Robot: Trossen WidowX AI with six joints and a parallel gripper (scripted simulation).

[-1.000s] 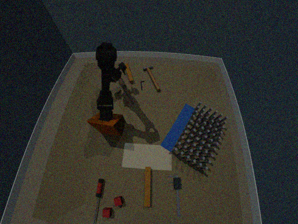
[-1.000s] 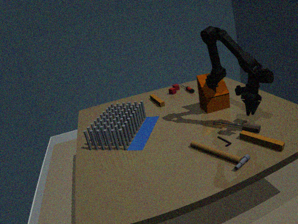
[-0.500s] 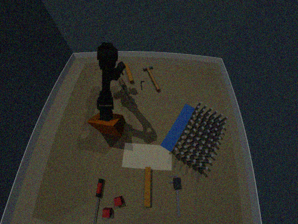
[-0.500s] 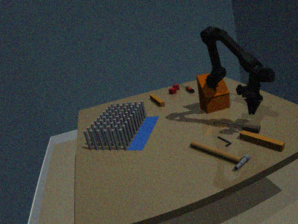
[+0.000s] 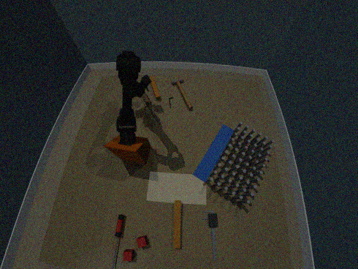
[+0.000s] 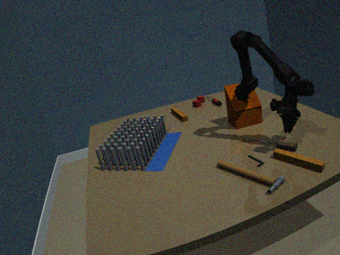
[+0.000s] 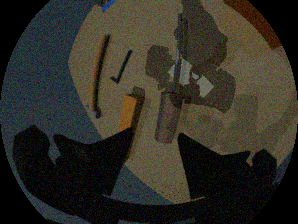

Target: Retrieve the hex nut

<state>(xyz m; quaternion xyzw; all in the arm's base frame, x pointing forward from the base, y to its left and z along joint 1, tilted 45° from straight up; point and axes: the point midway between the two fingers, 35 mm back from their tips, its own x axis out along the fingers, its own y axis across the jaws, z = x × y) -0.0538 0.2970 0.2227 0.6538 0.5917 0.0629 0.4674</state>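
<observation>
Right now the hook tool is 80 mm to the right of my gripper tip, 70 mm ahead of it and 60 mm below it. Also, from my gripper tip: blue taped strip (490 mm ahead, 280 mm to the right, 80 mm below); then hex key (160 mm ahead, 70 mm below, 30 mm to the left).
</observation>
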